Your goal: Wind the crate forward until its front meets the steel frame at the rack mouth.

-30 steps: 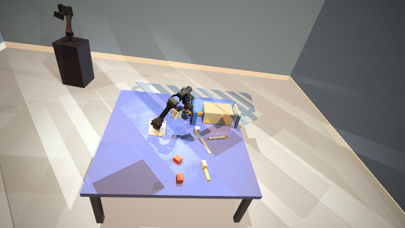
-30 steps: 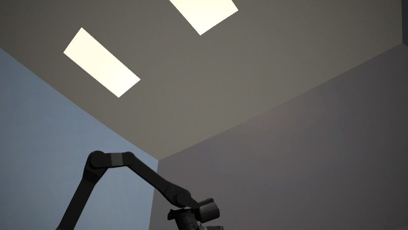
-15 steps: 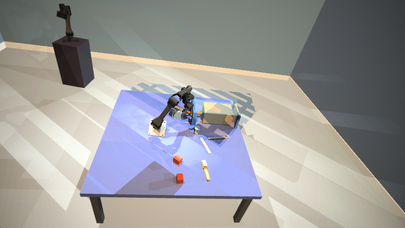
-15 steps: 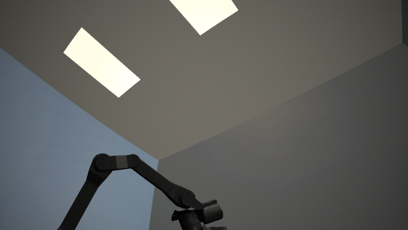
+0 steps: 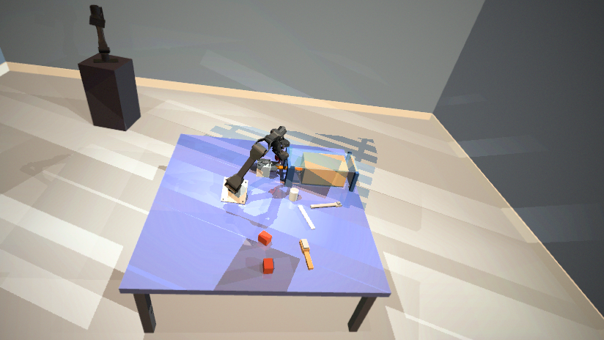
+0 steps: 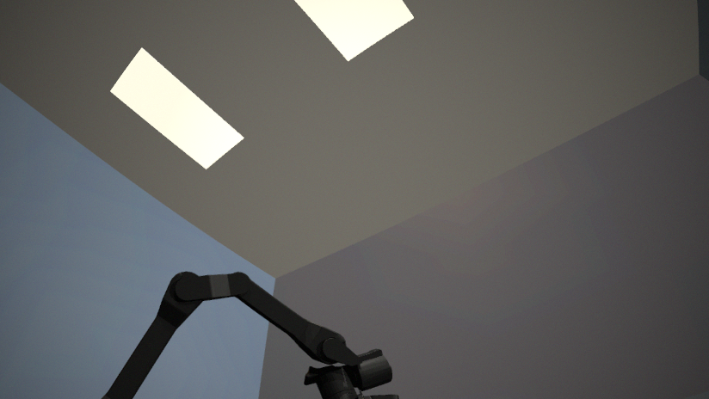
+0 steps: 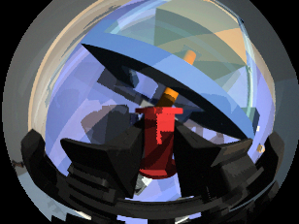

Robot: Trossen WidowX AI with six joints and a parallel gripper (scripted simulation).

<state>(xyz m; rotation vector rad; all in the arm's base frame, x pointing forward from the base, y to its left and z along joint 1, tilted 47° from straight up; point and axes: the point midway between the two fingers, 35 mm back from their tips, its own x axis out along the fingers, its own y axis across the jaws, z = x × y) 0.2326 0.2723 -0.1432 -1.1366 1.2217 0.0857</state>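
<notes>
My gripper tip is now 50 mm past the winch handle, 10 mm to the left of it and 30 mm above it. Round my gripper tip: red piece (10 mm behind, 10 mm to the right); blue steel frame (50 mm ahead, 30 mm below); grey winch (130 mm behind, 30 mm to the right, 100 mm below).
</notes>
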